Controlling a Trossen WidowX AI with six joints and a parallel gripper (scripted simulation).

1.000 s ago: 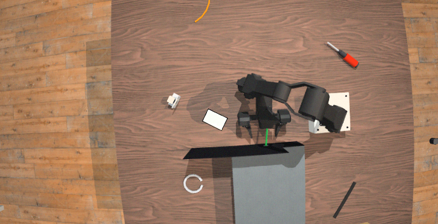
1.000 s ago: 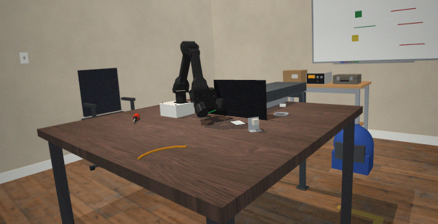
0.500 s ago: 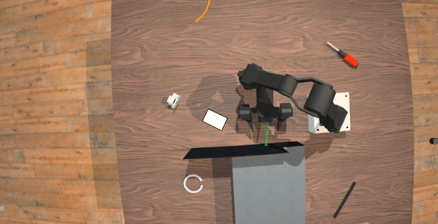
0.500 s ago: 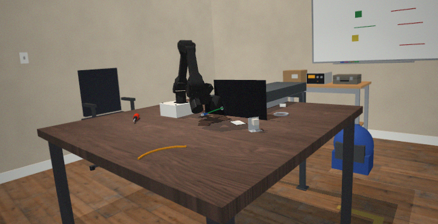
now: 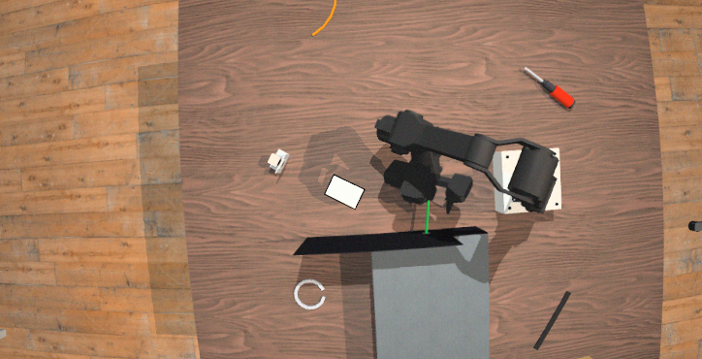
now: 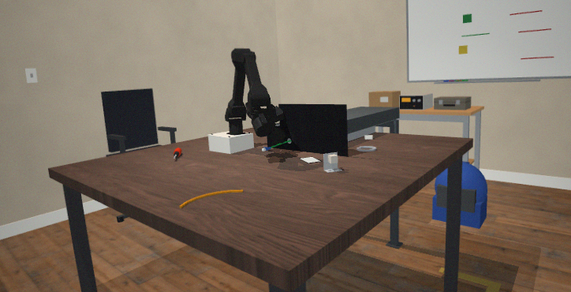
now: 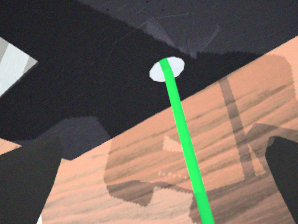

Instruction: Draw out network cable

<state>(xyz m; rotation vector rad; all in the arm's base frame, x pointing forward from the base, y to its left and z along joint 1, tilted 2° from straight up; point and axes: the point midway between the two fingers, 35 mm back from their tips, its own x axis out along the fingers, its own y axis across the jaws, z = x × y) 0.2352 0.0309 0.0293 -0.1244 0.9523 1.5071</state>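
My gripper is now 1 cm past the blue plug, 4 cm to the left of it and 6 cm above it. The rest, counted from my hand: black panel (15 cm ahead, 11 cm to the left, 1 cm above); then red screwdriver (31 cm behind, 29 cm to the right, 8 cm below); then white rectangle (19 cm ahead, 1 cm to the left, 9 cm below).
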